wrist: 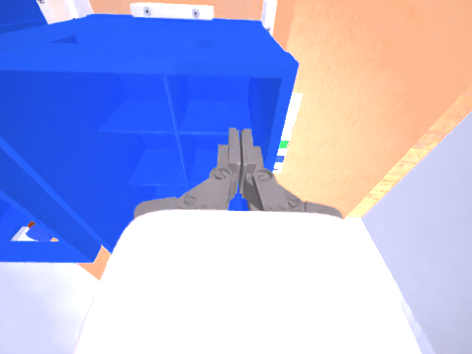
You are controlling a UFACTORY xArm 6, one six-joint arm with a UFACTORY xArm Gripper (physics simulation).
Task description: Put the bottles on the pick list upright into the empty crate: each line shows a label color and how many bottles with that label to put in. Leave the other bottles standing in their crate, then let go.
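Places are measured from the arm's base along level axes (x ahead, y left, z up), in metres.
Where they show: gripper, fingertip midpoint: (238,144).
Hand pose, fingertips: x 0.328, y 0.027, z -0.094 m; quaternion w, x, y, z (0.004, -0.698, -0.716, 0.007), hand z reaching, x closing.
Things, the pixels of their centre, and the offset from my fingertips. "spot": a spot on its surface instead. Level surfaces: height alone.
- blue crate, surface spot: (290,85) spot: dx -0.052, dy +0.021, dz +0.017 m
- white strip, surface spot: (295,107) spot: dx +0.034, dy +0.097, dz -0.157 m
- blue thing, body centre: (74,190) dx +0.160, dy -0.235, dz -0.073 m
- blue part, surface spot: (17,12) spot: dx -0.052, dy -0.201, dz -0.102 m
- wooden table, surface height: dz -0.158 m
A blue crate (290,85) with thin dividers fills the upper left and middle. The compartments that show in it hold no bottle. My gripper (238,144) is shut with nothing between its fingers, and it shows over the right part of this crate. A white strip (295,107), perhaps the pick list, lies beside the crate's right wall. It bears a green patch and a blue patch; its writing cannot be read, and the crate hides part of it. At the lower left, part of a white and blue thing (40,232) shows through an opening in blue crate structure; I cannot tell what it is.
White brackets (171,11) (268,15) with screws stand along the crate's far side. Another blue part (17,12) shows at the top left corner. The wooden table (350,90) extends to the right, where its edge (415,155) borders a grey floor (425,225).
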